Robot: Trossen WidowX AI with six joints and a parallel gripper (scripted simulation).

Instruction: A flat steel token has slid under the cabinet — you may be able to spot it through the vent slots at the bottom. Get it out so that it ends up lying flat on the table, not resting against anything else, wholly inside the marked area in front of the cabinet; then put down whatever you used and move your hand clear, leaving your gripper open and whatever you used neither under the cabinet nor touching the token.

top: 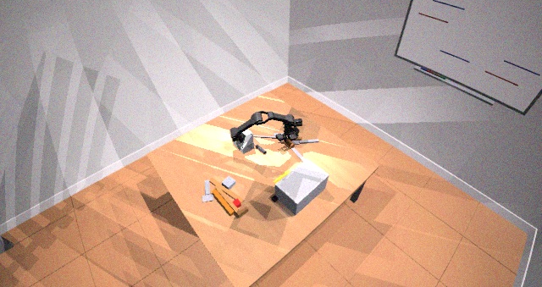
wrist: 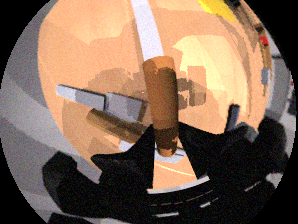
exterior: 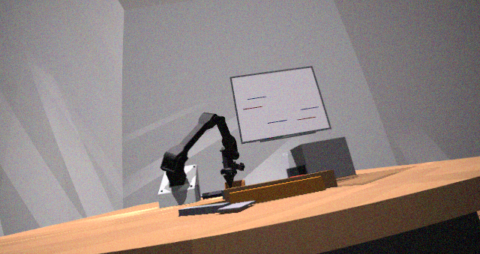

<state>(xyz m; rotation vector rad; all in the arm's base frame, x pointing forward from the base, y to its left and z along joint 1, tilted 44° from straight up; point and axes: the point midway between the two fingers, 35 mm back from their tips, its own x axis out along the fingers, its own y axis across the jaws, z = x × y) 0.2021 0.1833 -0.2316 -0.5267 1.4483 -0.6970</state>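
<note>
The grey bar lies 8 cm behind my gripper tip, 3 cm to the left of it and 2 cm below it. From my gripper tip the other things lie so: thin wooden stick (61 cm to the right, 8 cm ahead, 2 cm below); then red block (62 cm to the right, 22 cm ahead, 1 cm below); then grey block (57 cm to the right, 5 cm ahead, 1 cm below).
</note>
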